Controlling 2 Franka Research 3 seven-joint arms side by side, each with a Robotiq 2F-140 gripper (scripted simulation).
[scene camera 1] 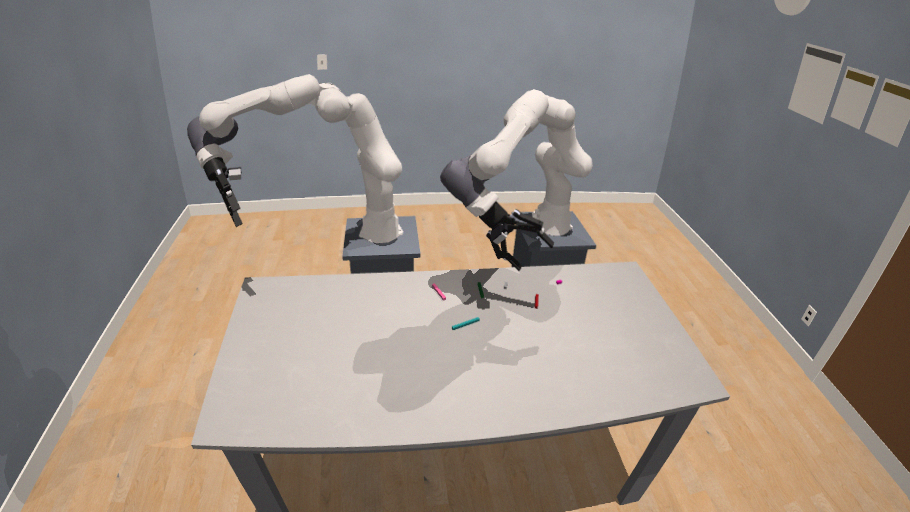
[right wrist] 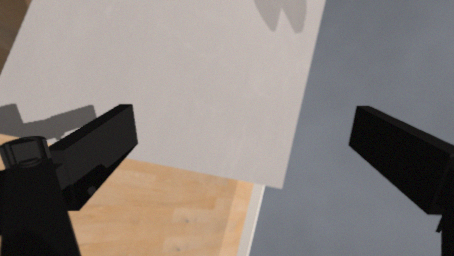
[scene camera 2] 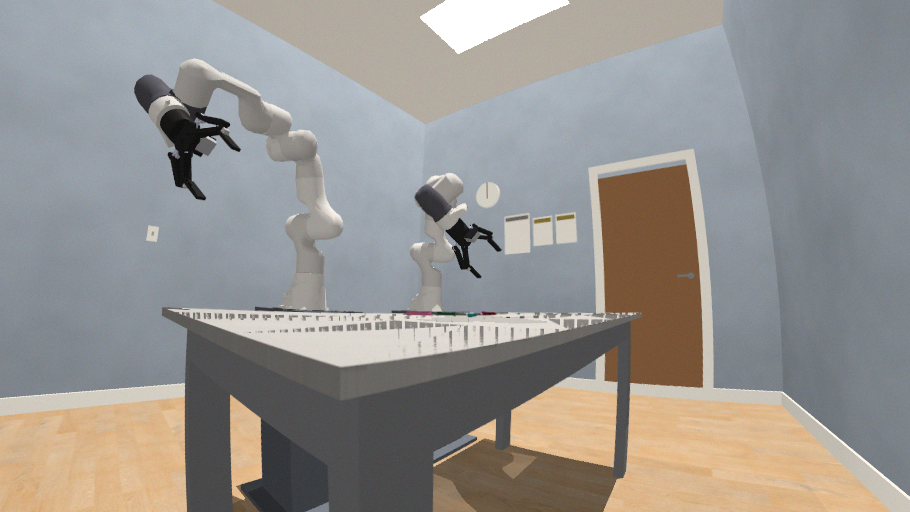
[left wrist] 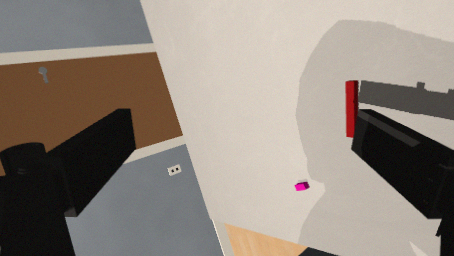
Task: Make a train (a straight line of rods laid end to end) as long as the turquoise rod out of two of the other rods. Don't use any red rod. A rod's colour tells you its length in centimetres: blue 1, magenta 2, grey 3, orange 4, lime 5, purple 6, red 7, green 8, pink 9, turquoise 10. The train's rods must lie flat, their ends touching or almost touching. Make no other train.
Labels:
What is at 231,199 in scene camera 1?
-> My right gripper.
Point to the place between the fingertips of my left gripper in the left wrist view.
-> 243,129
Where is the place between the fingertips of my left gripper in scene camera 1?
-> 536,257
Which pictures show my right gripper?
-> Scene camera 1, the right wrist view and scene camera 2 only.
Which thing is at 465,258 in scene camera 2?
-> My left gripper.

